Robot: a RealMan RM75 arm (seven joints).
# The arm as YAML. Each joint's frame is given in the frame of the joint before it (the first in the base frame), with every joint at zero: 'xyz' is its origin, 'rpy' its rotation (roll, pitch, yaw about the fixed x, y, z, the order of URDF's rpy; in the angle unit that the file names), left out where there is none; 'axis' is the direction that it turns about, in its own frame. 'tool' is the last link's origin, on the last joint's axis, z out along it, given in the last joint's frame.
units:
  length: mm
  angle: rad
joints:
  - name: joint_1
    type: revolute
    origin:
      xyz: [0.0, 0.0, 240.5]
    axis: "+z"
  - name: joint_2
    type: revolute
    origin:
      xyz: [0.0, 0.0, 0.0]
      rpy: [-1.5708, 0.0, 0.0]
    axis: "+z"
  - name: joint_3
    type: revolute
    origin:
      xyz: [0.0, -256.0, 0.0]
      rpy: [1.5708, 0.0, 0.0]
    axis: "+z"
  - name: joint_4
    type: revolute
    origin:
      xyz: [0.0, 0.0, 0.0]
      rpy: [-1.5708, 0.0, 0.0]
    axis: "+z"
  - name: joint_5
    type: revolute
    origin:
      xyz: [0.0, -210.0, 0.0]
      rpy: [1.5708, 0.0, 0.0]
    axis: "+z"
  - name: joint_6
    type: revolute
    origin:
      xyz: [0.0, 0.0, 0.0]
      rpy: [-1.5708, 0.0, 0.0]
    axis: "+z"
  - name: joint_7
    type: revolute
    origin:
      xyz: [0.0, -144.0, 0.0]
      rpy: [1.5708, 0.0, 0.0]
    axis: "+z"
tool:
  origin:
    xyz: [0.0, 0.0, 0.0]
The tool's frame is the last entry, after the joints.
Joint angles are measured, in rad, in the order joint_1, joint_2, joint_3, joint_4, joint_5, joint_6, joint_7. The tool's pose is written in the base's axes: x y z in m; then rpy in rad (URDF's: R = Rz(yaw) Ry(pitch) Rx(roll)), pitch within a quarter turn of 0, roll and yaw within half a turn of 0. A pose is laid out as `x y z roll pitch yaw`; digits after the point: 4 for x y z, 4 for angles.
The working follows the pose.
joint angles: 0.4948 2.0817 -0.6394 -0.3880 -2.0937 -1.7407 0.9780
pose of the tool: 0.2709 0.2614 -0.0426 3.1208 0.6043 -0.2626
Where each joint sits with the arm in this pose, in the base's axes (m; each line is computed from the numbers above, not from the rounded line before):
joint_1: 0.0000 0.0000 0.2405
joint_2: 0.0000 0.0000 0.2405
joint_3: 0.1965 0.1060 0.1153
joint_4: 0.1965 0.1060 0.1153
joint_5: 0.3507 0.2431 0.0759
joint_6: 0.3507 0.2431 0.0759
joint_7: 0.2709 0.2614 -0.0426
the tool: 0.2709 0.2614 -0.0426

